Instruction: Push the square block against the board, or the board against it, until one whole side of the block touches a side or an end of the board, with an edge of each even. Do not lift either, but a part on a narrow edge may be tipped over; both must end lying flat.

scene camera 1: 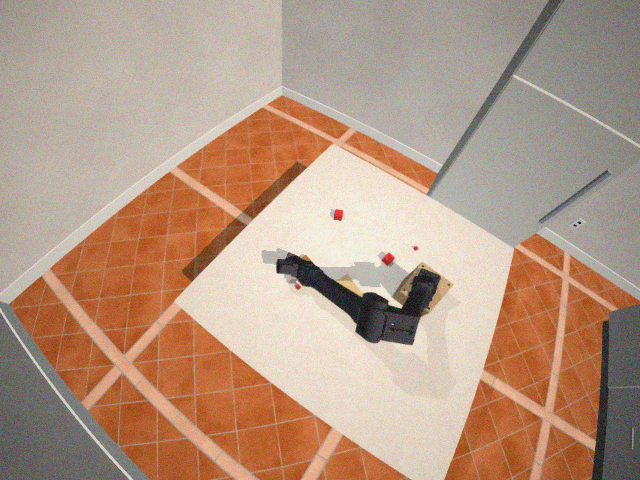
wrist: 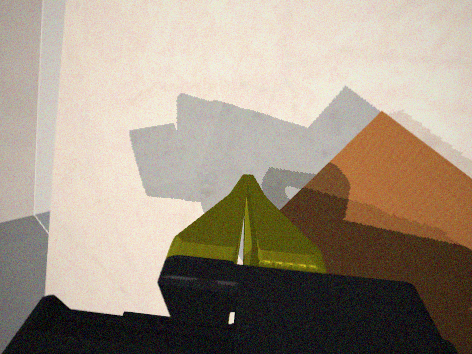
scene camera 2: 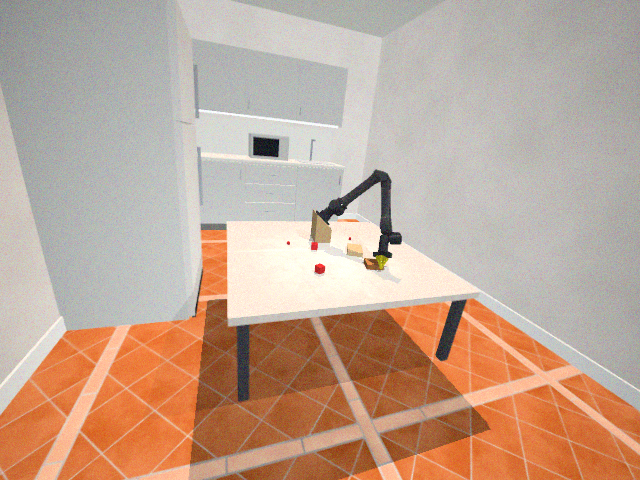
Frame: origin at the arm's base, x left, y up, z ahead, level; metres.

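Where they show: gripper, between the fingertips: (wrist: 247,182) (scene camera 2: 380,269); arm's base, origin of its link: (scene camera 1: 425,284) (scene camera 2: 321,218).
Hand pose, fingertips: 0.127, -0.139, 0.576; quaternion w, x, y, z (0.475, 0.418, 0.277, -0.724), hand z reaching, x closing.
Each offset is from my fingertips to the top centre of the thing, as dx, dy, dz. Level surfaces: height alone.
The square block, brown wood @[+0.006, +0.010, -0.079] (scene camera 1: 306,257) (scene camera 2: 370,264) (wrist: 395,165), is mostly hidden under the arm in the first scene view. In the wrist view one corner points up, and the lower part is in shadow. The board, pale wood @[+0.009, +0.010, -0.306] (scene camera 1: 349,283) (scene camera 2: 354,250), lies beyond the block in the second scene view, with a gap between them; the arm covers part of it in the first. My gripper (scene camera 2: 381,267) (wrist: 247,182) is shut and empty, its yellow-green fingers pointing down low beside the block, at its left in the wrist view. Whether they touch it is unclear.
Two larger red cubes @[-0.350, +0.021, -0.085] (scene camera 1: 338,214) @[-0.243, +0.021, -0.409] (scene camera 1: 388,258) (scene camera 2: 320,268) (scene camera 2: 314,245) and small red ones @[-0.387, -0.003, -0.524] (scene camera 1: 415,248) @[+0.091, -0.003, -0.096] (scene camera 1: 297,286) (scene camera 2: 288,242) @[+0.105, -0.003, -0.532] (scene camera 2: 349,238) are on the white table @[dy -0.019] (scene camera 1: 289,335) (scene camera 2: 268,289). A tan wooden mount (scene camera 1: 443,285) (scene camera 2: 320,232) stands by the arm's base.
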